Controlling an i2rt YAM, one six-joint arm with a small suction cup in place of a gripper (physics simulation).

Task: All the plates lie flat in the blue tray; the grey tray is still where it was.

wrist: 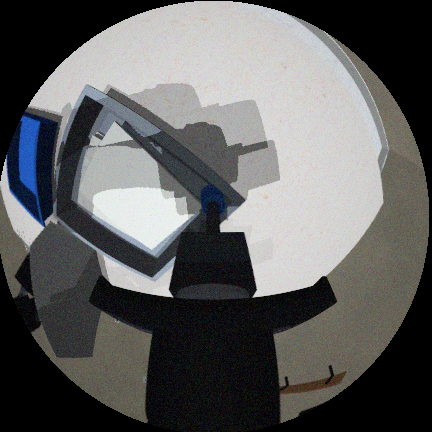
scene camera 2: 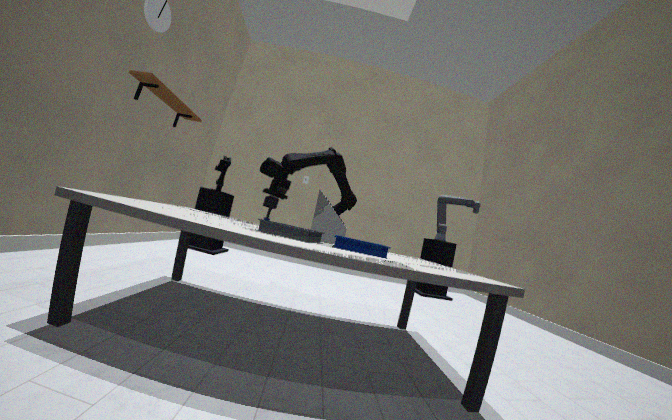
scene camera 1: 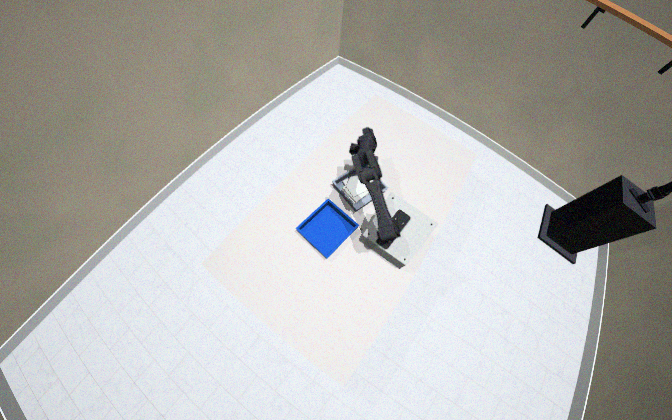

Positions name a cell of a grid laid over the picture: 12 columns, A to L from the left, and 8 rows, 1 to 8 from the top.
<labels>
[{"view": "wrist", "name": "suction cup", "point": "F4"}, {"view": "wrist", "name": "blue tray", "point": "A4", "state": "on the table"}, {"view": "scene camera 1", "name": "blue tray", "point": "F5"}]
</labels>
